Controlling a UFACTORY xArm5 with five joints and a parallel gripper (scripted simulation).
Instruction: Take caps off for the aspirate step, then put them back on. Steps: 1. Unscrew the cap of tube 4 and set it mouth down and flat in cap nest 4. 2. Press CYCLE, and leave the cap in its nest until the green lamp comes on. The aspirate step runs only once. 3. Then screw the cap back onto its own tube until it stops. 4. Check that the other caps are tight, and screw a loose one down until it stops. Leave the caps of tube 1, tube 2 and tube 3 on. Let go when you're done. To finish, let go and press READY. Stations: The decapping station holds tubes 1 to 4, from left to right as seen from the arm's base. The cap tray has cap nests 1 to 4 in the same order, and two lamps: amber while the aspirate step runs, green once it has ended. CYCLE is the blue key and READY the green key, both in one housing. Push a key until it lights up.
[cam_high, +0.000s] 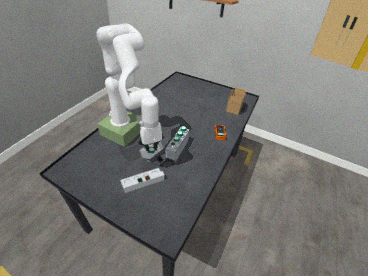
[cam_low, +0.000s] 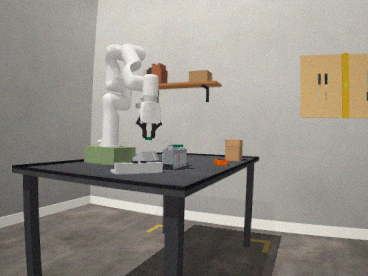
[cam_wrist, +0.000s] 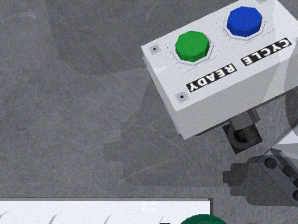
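Right now the green ready key is 10 cm behind my hand, 7 cm to the left of it and 11 cm below it. From my hand the other things lie so: blue cycle key 9 cm behind, 12 cm to the left, 11 cm below; cardboard box 19 cm ahead, 88 cm to the left, 11 cm below; key housing 8 cm behind, 10 cm to the left, 12 cm below.
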